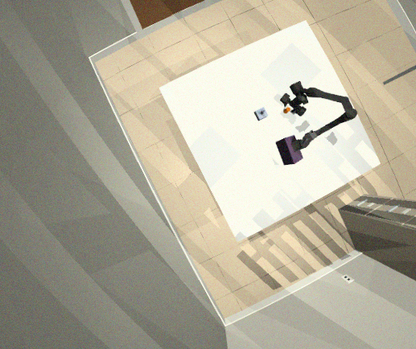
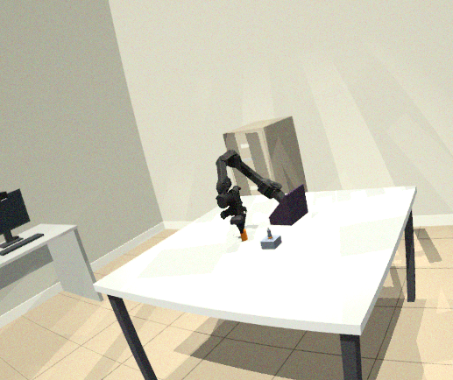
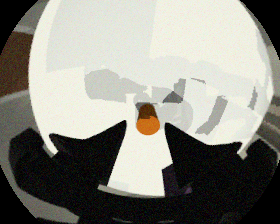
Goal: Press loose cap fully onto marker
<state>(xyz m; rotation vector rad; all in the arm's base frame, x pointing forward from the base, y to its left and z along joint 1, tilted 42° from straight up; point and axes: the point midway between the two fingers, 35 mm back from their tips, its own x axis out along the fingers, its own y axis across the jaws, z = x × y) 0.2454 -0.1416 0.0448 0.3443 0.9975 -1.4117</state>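
The orange cap lies 2 cm below my gripper tip. Round my gripper tip: grey holder block 18 cm to the left, 7 cm ahead, 3 cm below.
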